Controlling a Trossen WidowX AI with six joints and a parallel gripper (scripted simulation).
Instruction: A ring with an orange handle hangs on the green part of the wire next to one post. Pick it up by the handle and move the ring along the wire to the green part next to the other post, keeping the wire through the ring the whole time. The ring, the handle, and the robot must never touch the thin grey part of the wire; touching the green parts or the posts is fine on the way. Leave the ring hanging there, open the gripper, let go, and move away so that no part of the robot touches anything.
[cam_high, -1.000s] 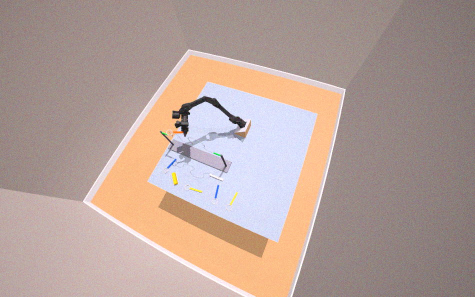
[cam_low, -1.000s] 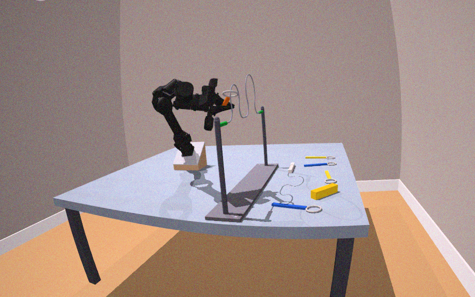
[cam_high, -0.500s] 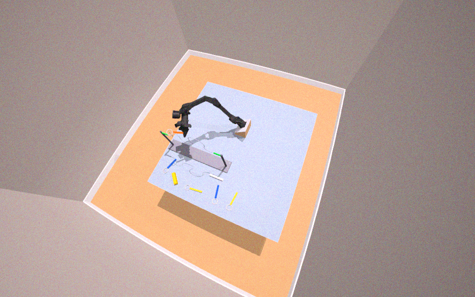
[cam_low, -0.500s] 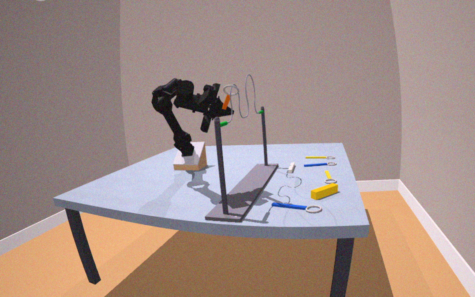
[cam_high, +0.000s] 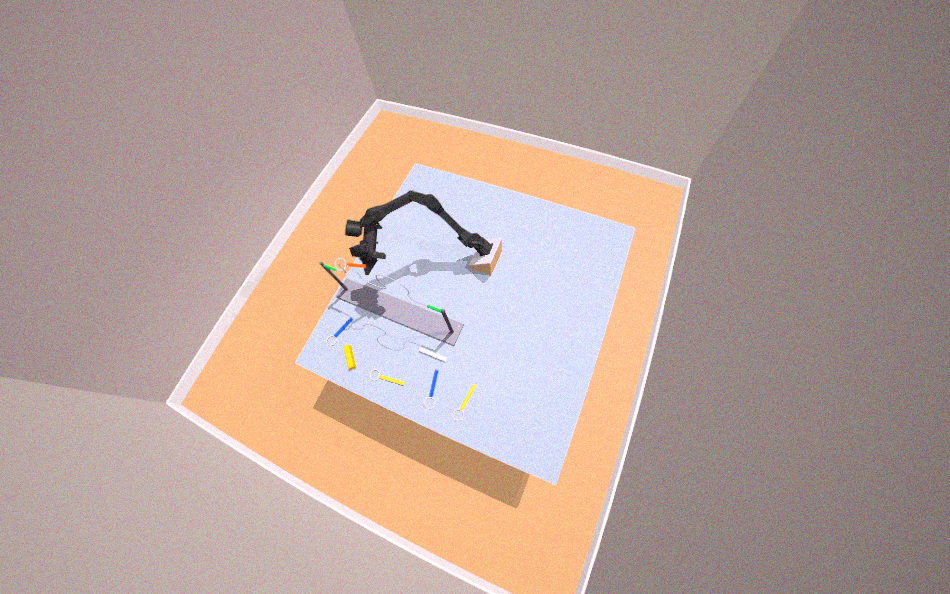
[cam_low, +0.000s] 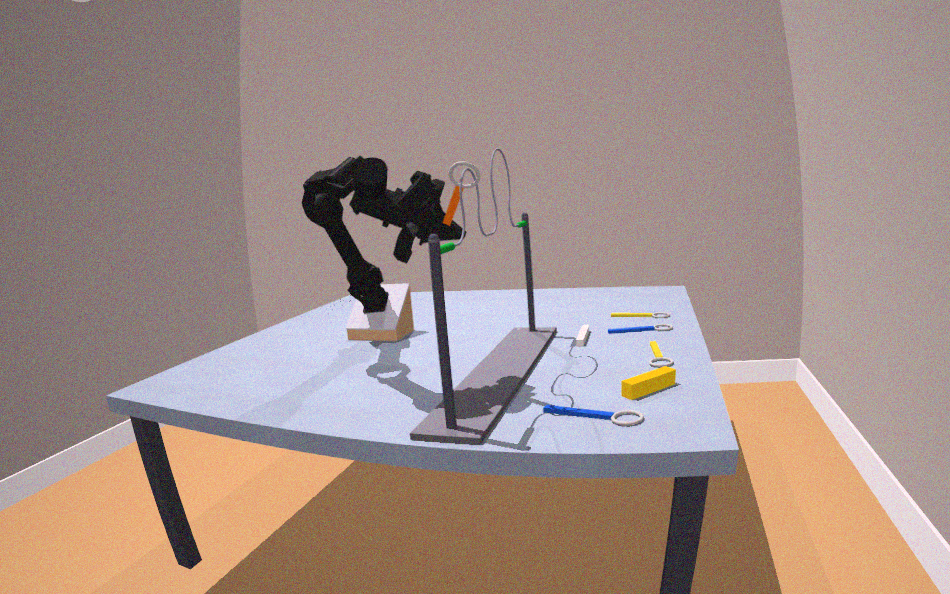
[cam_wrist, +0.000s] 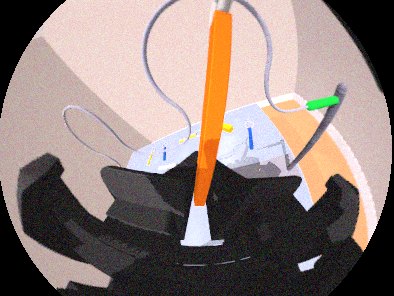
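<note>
Right now the ring with orange handle is 7 cm above my gripper tip and 5 cm to the right of it. From my gripper tip the other things lie so: yellow block: 32 cm ahead, 26 cm below, 5 cm to the right; then ring with blue handle: 27 cm below, 24 cm ahead, 16 cm to the right; then white bar: 32 cm to the left, 27 cm below, 18 cm ahead.
</note>
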